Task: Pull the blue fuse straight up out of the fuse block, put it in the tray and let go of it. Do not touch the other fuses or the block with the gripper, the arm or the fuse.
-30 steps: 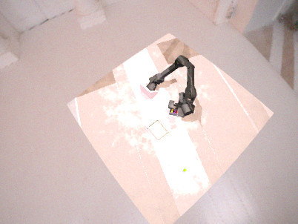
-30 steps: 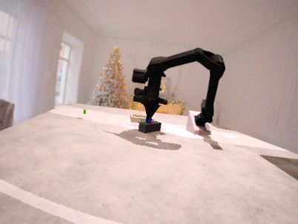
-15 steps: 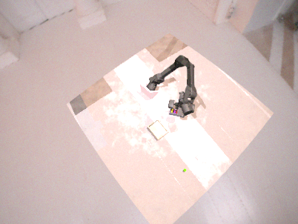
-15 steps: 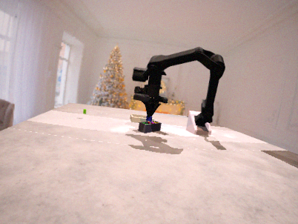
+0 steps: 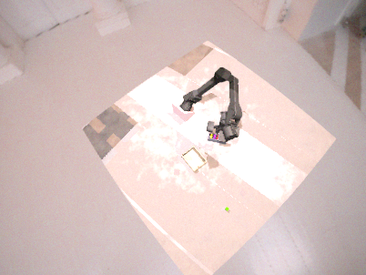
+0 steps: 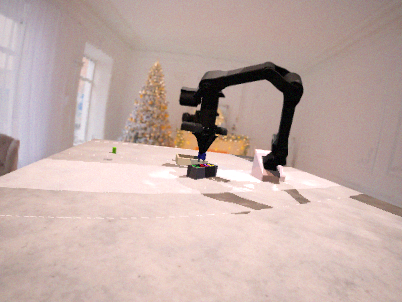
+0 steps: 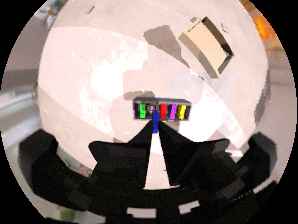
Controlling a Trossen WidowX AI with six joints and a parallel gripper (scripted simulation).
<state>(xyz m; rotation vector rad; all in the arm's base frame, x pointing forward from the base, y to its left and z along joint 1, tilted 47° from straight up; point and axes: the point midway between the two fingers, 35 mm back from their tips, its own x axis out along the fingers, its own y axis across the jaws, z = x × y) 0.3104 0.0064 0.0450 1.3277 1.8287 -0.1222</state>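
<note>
Now: gripper tip 210 mm to the left of the tray, 80 mm above it and 20 mm past it. The rest, counted from my gripper tip: blue fuse (10 mm below).
</note>
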